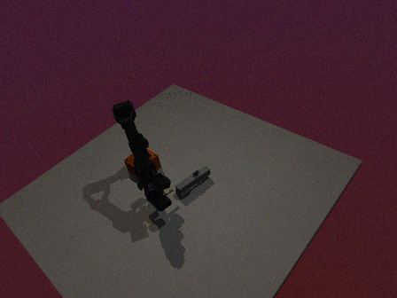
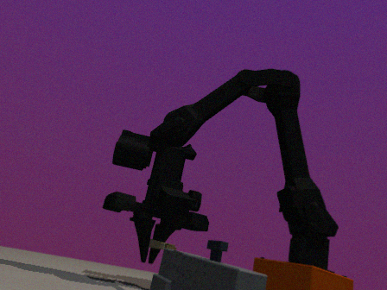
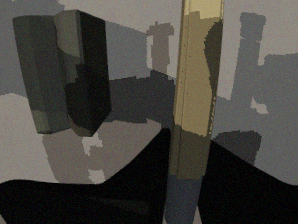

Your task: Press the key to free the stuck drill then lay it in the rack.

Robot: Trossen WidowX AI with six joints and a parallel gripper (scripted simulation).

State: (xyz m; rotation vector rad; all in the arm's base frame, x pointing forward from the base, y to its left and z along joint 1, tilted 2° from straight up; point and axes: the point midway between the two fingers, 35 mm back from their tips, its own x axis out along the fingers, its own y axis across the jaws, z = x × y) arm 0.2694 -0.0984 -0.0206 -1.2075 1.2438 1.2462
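The rack lies 7 cm behind my gripper tip, 3 cm to the left of it and 2 cm below it. From my gripper tip the other things lie so: grey block (20 cm to the left); dark T-shaped drill (22 cm to the left, 1 cm above).
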